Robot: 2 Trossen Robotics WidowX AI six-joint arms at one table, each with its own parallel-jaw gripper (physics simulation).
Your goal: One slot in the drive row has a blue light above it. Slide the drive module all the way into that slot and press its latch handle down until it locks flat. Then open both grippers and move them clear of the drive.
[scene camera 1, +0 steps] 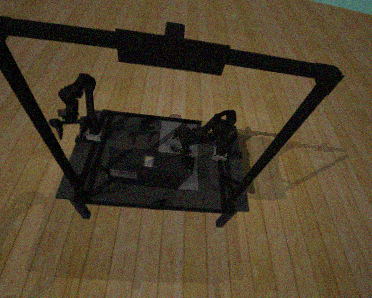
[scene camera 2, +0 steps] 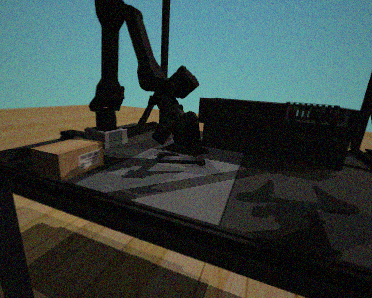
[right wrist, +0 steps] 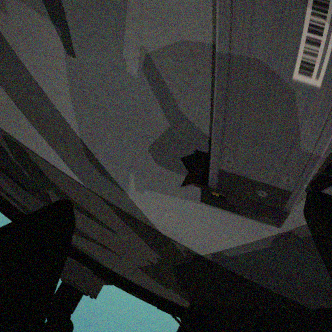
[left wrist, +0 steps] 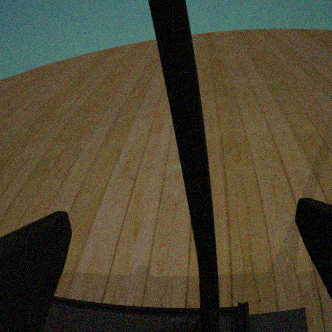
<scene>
my left gripper: open, holds nothing
a cardboard box (scene camera 2: 64, 160): on the table
</scene>
